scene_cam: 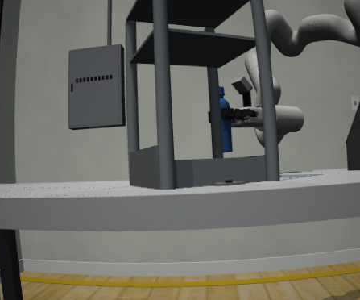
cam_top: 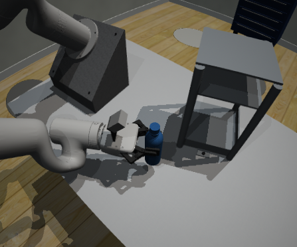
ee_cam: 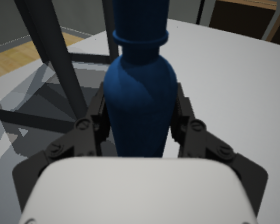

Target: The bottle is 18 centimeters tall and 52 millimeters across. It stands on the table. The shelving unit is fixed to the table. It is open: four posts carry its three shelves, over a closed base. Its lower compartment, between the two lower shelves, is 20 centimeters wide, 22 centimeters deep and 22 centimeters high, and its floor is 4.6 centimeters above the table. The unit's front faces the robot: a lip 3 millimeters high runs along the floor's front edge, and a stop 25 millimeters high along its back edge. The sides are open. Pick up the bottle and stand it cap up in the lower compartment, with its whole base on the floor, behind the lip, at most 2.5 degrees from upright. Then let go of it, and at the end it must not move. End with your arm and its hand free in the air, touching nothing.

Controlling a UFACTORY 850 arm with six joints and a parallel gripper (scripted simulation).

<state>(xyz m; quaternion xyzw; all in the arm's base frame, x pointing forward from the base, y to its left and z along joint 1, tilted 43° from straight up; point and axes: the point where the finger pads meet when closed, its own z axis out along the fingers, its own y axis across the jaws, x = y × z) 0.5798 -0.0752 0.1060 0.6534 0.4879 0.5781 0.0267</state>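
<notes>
The shelving unit lies 4 cm ahead of my hand, 29 cm to the left of it and 2 cm above it. From my hand the other things lie so: bottle 2 cm above.
</notes>
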